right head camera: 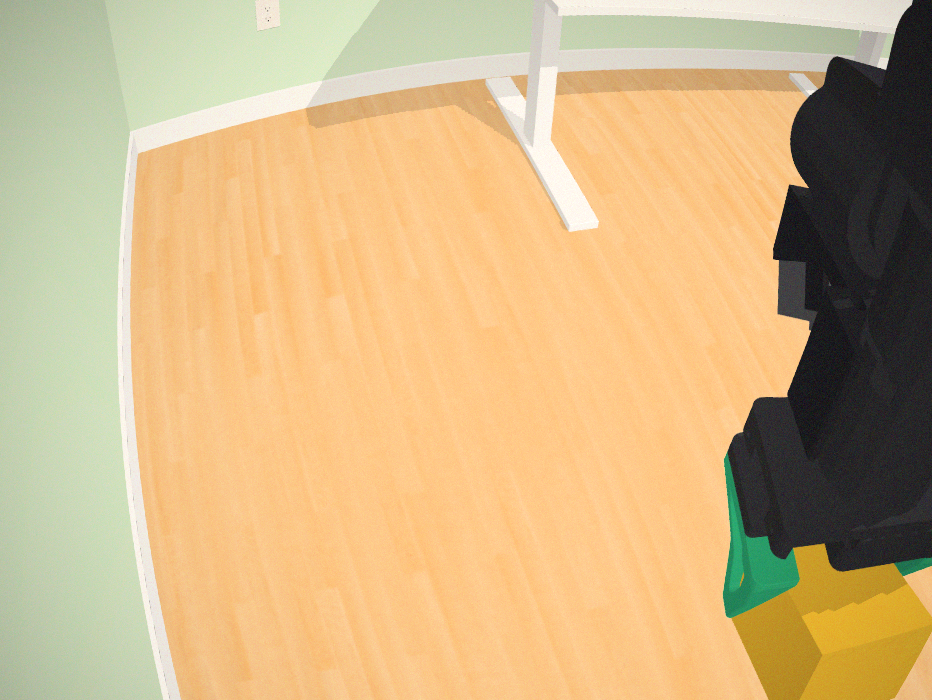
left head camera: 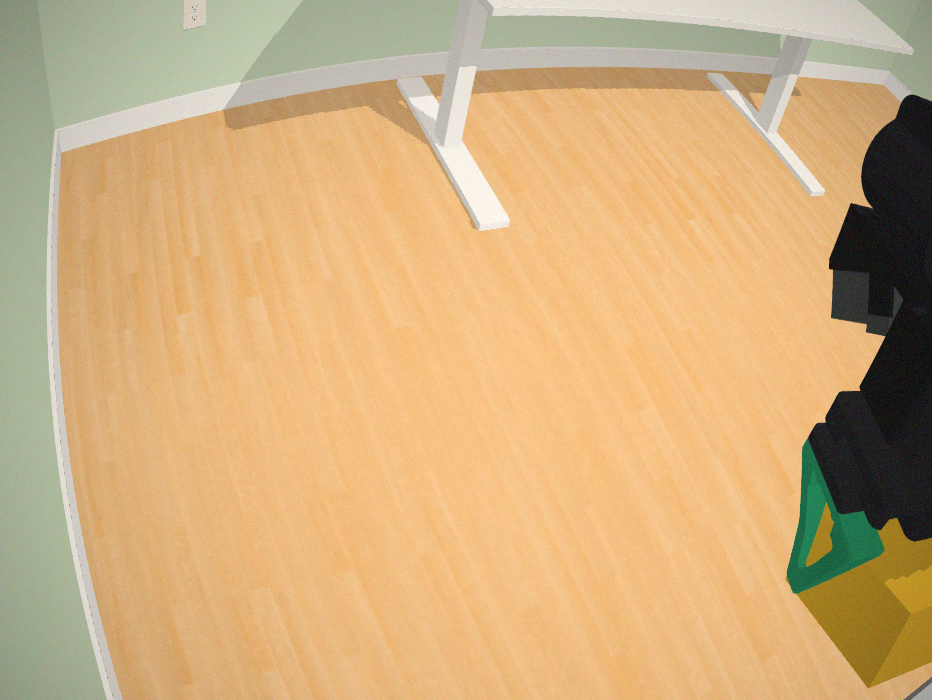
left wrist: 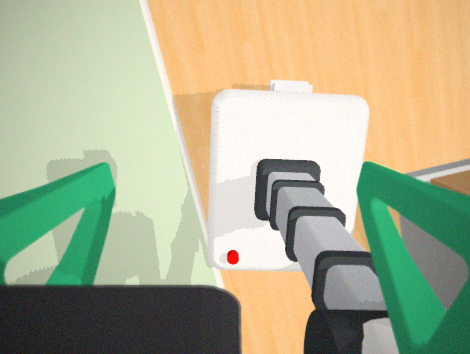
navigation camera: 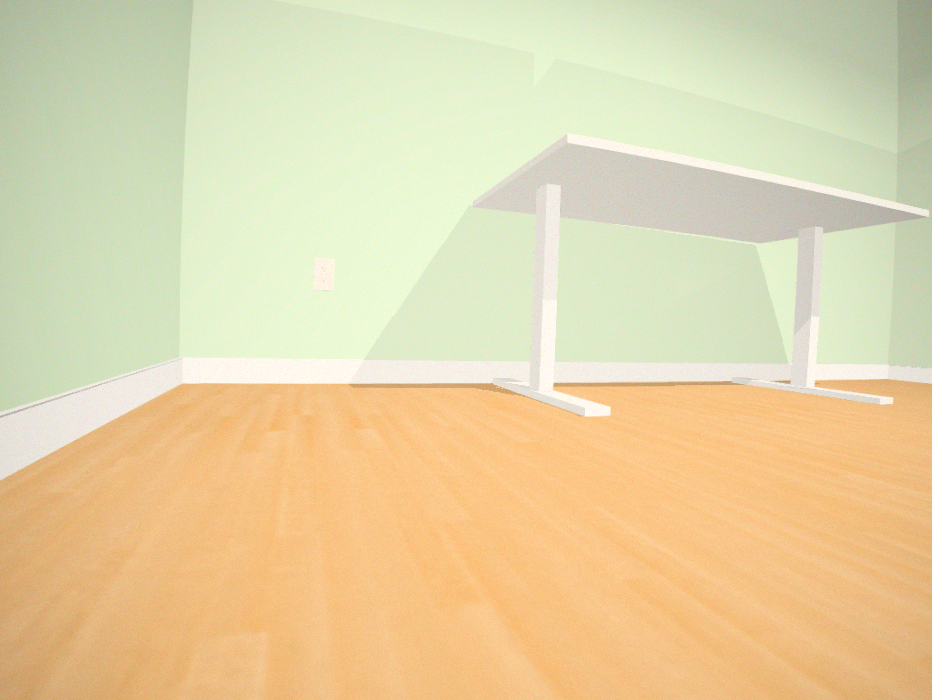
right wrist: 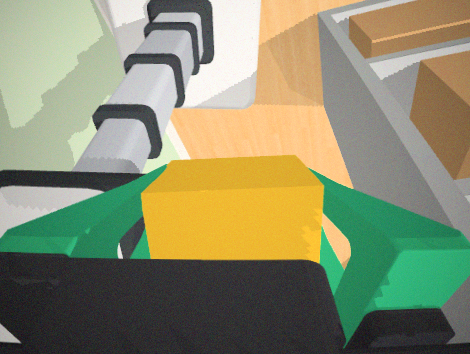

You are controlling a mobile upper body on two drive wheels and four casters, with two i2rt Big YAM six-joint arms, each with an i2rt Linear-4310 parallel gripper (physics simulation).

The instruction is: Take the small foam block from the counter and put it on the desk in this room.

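Places are measured from the left arm's base along level axes (x ahead, y left, z up), in millimetres.
Pixels of known places: left gripper, fingertip midpoint: [left wrist: 235, 176]; right gripper, fingertip midpoint: [left head camera: 835, 574] [right wrist: 234, 175].
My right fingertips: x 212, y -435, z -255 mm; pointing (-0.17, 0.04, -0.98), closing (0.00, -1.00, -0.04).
Behind a point stands the place of what it marks.
A yellow foam block [left head camera: 858, 625] @[x 169, y -410, z -212 mm] [right head camera: 821, 632] @[x 170, y -416, z -183 mm] [right wrist: 235, 220] @[x 230, y -437, z -216 mm] is held between the green fingers of my right gripper [right wrist: 234, 175] @[x 212, y -435, z -255 mm], which is shut on it. In both head cameras the block hangs over the floor at the lower right. My left gripper [left wrist: 235, 176] @[x 284, y -4, z -165 mm] is wide open and empty, above the robot's white base. The white desk [left head camera: 663, 16] @[x 1671, y -918, z -699 mm] [right head camera: 723, 13] @[x 1666, y -901, z -698 mm] [navigation camera: 723, 180] @[x 1763, y -1034, z -715 mm] stands ahead at the right against the far wall, and its T-shaped legs rest on the floor. The counter cannot be made out with certainty.
A green wall [left head camera: 18, 376] @[x 887, y 378, z -1029 mm] [right head camera: 60, 339] @[x 876, y 375, z -910 mm] [navigation camera: 82, 188] @[x 1261, y 484, z -941 mm] [left wrist: 75, 75] @[x 328, y 220, z -571 mm] runs along the left. A grey open-topped unit [right wrist: 345, 100] @[x -146, y -774, z -965 mm] with brown boxes [right wrist: 445, 100] @[x -1, y -911, z -729 mm] [right wrist: 410, 32] @[x 44, y -953, z -1065 mm] stands close at the right in the right wrist view. The robot's white base [left wrist: 295, 125] @[x 218, y -238, z -1150 mm] and grey column [left wrist: 320, 235] @[x 50, y -199, z -654 mm] show below.
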